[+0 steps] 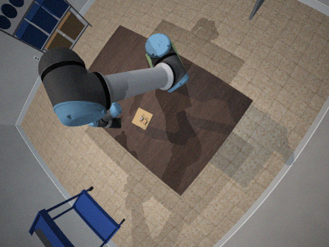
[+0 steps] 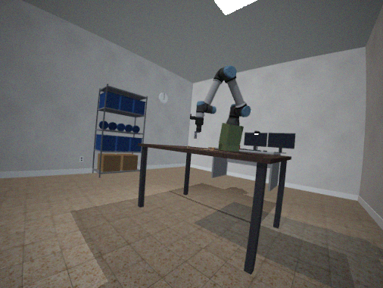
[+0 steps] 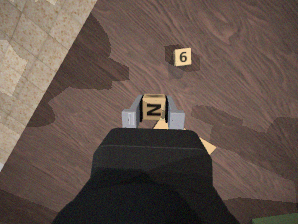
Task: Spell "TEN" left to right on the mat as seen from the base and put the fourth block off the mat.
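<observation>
Right now my hand is 11 cm past the tan mat, 11 cm above it and 10 cm to the right of it. The rest, counted from my hand: N block 1 cm below.
</observation>
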